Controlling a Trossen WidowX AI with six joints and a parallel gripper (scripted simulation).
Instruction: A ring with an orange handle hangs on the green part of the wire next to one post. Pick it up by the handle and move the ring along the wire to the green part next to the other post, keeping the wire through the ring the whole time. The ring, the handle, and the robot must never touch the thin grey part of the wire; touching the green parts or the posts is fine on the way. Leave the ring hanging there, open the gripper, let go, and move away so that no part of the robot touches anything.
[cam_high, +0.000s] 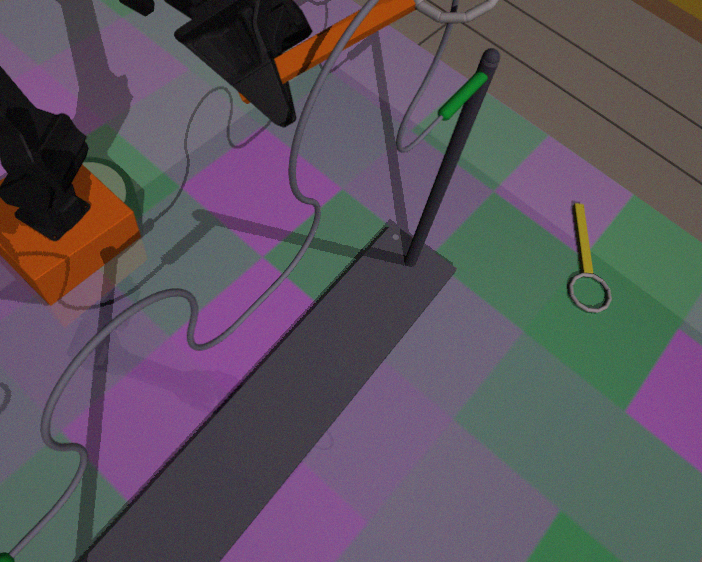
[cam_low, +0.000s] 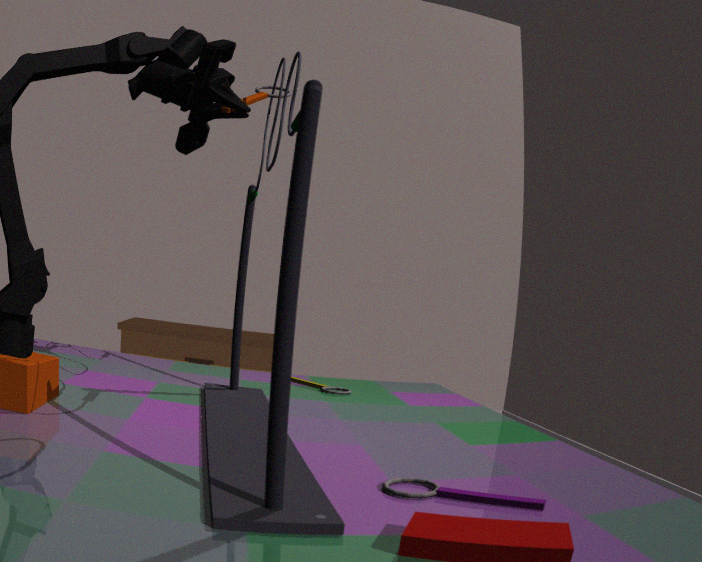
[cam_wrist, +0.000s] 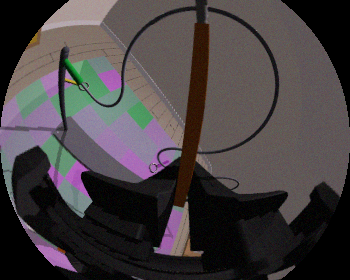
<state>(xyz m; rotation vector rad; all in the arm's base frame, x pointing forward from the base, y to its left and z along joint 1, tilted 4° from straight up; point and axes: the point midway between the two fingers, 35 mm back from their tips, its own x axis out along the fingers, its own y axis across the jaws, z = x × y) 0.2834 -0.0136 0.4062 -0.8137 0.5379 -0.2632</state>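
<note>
My gripper tip is 70 mm to the right of the orange-handled ring, 50 mm below it and 30 mm short of it. Round my gripper tip: red block: 470 mm to the right, 430 mm below, 140 mm ahead; purple-handled ring: 440 mm below, 330 mm to the right, 190 mm ahead; yellow-handled ring: 440 mm below, 370 mm to the left, 290 mm ahead.
</note>
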